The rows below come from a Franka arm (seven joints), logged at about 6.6 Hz.
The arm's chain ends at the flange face. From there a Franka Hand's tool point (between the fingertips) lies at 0.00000 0.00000 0.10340 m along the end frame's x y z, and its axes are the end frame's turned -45 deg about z.
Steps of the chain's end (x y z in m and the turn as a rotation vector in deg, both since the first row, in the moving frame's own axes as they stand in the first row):
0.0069, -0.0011, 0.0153, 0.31, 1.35, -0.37
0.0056, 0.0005, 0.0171, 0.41, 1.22, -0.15
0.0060, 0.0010, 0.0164, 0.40, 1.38, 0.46
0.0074, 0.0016, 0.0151, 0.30, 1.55, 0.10
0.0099, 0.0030, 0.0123, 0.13, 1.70, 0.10
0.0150, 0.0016, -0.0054, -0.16, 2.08, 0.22
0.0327, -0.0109, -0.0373, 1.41, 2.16, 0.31
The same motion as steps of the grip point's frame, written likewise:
0.0078, 0.0054, 0.0153, -0.74, 1.17, -0.37
0.0057, 0.0053, 0.0171, -0.57, 1.15, -0.15
0.0058, 0.0062, 0.0164, -0.69, 1.26, 0.46
0.0065, 0.0080, 0.0151, -0.88, 1.31, 0.10
0.0072, 0.0111, 0.0123, -1.11, 1.29, 0.10
0.0119, 0.0146, -0.0055, -1.58, 1.36, 0.22
0.0354, 0.0164, -0.0374, -0.53, 2.52, 0.31

